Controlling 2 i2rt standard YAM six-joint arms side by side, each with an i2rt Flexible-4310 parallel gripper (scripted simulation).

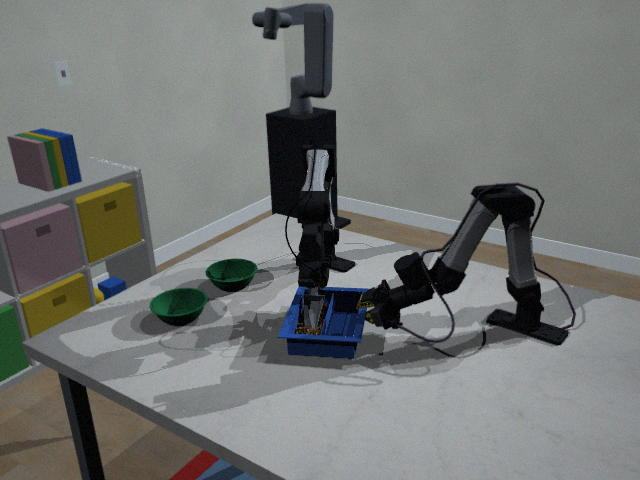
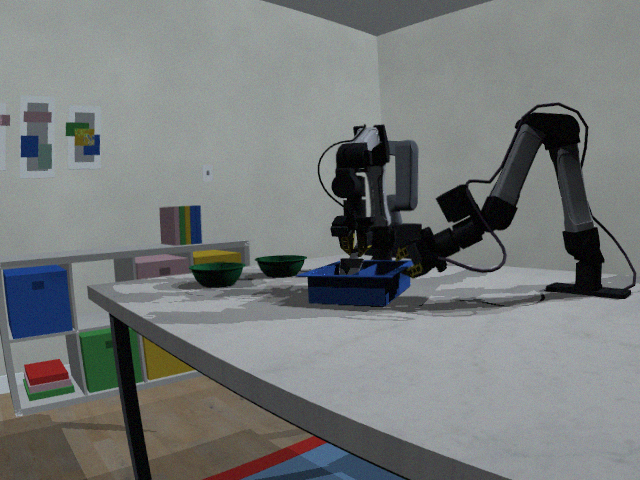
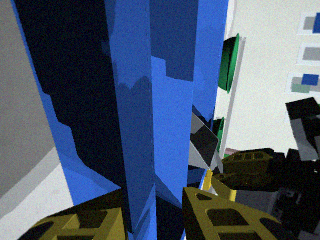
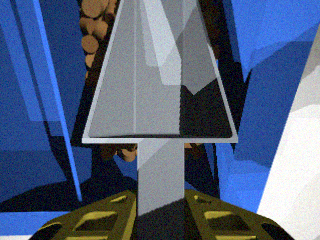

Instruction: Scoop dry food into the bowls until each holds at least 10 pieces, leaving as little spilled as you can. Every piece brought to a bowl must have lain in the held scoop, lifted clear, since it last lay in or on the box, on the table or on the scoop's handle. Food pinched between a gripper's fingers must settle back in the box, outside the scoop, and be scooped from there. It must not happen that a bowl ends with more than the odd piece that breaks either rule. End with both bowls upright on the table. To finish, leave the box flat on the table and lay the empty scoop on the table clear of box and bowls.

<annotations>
A blue box shows in image 1 (342, 315), in image 2, in image 3 (118, 91) and in image 4. One and the same spot on the blue box: (image 4: 55, 173) is (image 2: 387, 272).
</annotations>
